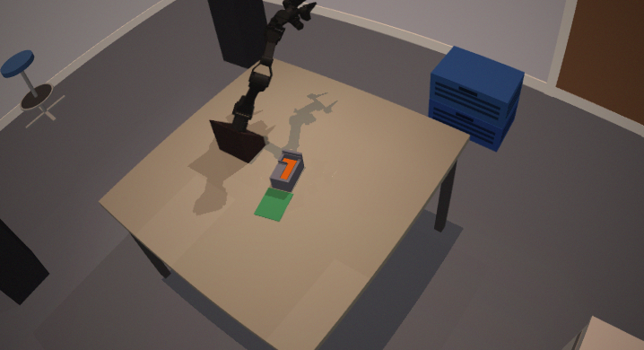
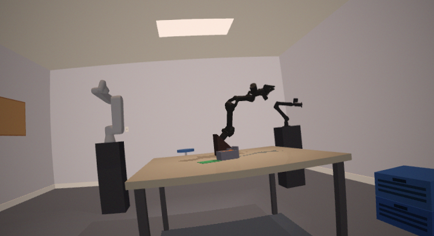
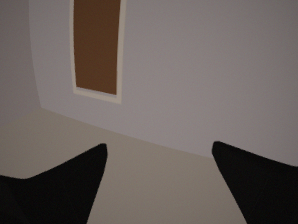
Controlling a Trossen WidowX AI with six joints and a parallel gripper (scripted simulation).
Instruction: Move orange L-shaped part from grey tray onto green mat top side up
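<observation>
The orange L-shaped part lies 190 mm ahead of my gripper tip, 530 mm to the right of it and 510 mm below it. The rest, counted from my gripper tip: green mat 230 mm ahead, 690 mm to the right, 580 mm below.
</observation>
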